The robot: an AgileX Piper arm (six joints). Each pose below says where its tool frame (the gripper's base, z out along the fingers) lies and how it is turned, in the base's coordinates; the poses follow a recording.
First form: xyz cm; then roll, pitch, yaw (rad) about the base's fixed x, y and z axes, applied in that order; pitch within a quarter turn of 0, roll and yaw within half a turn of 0.
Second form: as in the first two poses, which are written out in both.
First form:
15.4 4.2 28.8 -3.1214 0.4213 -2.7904
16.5 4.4 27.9 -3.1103 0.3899 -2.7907
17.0 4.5 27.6 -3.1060 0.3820 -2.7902
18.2 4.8 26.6 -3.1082 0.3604 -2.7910
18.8 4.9 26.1 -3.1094 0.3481 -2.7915
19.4 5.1 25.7 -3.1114 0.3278 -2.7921
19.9 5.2 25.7 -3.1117 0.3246 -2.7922
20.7 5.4 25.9 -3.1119 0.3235 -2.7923
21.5 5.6 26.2 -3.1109 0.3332 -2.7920
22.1 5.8 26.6 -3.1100 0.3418 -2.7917
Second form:
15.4 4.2 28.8 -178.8 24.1 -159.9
16.5 4.4 27.9 -178.2 22.3 -159.9
17.0 4.5 27.6 -178.0 21.9 -159.9
18.2 4.8 26.6 -178.1 20.6 -159.9
18.8 4.9 26.1 -178.2 19.9 -159.9
19.4 5.1 25.7 -178.3 18.8 -160.0
19.9 5.2 25.7 -178.3 18.6 -160.0
20.7 5.4 25.9 -178.3 18.5 -160.0
21.5 5.6 26.2 -178.2 19.1 -160.0
22.1 5.8 26.6 -178.2 19.6 -160.0

